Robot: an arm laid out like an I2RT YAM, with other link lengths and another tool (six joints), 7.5 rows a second.
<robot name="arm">
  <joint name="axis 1" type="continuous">
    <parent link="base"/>
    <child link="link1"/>
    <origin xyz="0 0 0.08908" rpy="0 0 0"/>
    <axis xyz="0 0 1"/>
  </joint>
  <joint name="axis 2" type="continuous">
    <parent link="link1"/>
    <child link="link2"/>
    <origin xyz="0.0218 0.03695 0.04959" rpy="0 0 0"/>
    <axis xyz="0 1 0"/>
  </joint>
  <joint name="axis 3" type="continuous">
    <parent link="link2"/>
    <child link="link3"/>
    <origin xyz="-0.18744 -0.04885 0" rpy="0 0 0"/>
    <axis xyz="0 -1 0"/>
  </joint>
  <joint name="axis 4" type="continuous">
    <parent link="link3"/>
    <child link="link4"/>
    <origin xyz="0.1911 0.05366 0.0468" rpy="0 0 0"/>
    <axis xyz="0 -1 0"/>
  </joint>
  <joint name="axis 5" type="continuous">
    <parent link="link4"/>
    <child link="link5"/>
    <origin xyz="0.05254 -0.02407 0.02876" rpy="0 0 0"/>
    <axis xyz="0 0 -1"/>
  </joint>
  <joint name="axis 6" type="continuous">
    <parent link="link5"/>
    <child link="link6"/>
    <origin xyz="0.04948 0 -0.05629" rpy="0 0 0"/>
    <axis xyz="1 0 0"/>
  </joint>
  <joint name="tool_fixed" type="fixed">
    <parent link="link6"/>
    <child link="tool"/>
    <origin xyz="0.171 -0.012 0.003" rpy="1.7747 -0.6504 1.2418"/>
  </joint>
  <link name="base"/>
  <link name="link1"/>
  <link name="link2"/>
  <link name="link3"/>
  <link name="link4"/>
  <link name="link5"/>
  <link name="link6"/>
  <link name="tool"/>
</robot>
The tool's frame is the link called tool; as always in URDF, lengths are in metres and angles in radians. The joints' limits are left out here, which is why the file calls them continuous.
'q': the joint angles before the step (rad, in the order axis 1, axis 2, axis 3, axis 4, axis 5, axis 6). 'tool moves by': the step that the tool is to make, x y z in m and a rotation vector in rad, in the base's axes. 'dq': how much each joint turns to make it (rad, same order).
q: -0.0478 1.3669 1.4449 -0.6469 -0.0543 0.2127
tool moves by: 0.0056 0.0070 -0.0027 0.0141 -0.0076 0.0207
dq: 0.0083 0.0150 -0.0105 0.0329 -0.0182 0.0055
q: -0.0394 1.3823 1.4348 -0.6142 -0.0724 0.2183
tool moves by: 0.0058 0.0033 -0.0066 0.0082 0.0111 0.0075
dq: 0.0057 0.0337 0.0058 0.0169 -0.0057 0.0056
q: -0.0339 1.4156 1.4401 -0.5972 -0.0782 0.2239
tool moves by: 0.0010 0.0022 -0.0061 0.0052 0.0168 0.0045
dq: 0.0039 0.0170 0.0014 -0.0010 -0.0030 0.0036
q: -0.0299 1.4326 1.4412 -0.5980 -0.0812 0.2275
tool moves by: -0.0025 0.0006 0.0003 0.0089 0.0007 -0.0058
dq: 0.0024 -0.0118 -0.0079 -0.0039 0.0018 0.0120
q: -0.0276 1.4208 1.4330 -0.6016 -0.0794 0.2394
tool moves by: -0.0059 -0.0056 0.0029 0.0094 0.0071 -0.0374
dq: -0.0002 -0.0179 0.0080 -0.0313 0.0257 0.0284
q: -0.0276 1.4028 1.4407 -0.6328 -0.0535 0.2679
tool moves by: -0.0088 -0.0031 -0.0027 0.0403 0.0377 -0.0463
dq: 0.0000 -0.0007 0.0279 -0.0647 0.0153 0.0588
